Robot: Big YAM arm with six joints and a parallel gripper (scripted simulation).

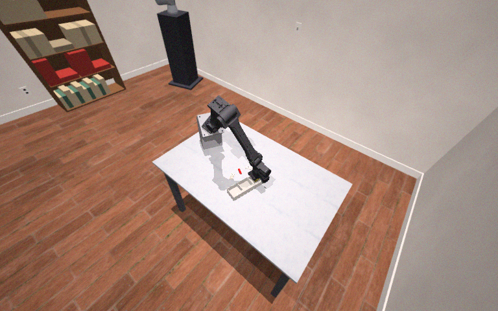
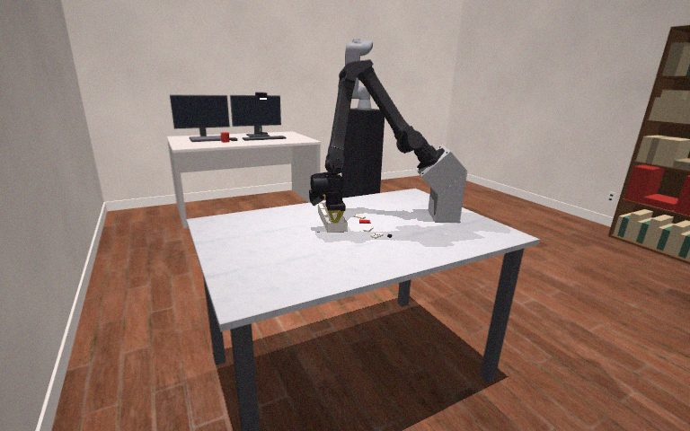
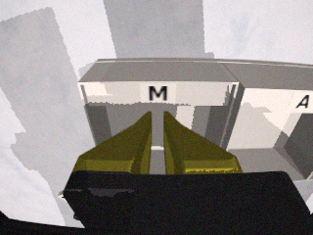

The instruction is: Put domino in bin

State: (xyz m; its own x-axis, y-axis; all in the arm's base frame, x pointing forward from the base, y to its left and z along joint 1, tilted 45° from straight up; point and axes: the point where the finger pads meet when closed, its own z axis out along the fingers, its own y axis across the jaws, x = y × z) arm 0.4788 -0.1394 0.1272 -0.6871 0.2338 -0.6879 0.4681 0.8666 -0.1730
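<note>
The white domino is 60 mm behind my hand, 170 mm to the left of it and 20 mm below it. Also, from my hand: long bin 50 mm behind, 70 mm to the right; tiny black piece 90 mm behind, 210 mm to the left, 20 mm below; small red piece 140 mm behind, 50 mm to the left, 20 mm below.
</note>
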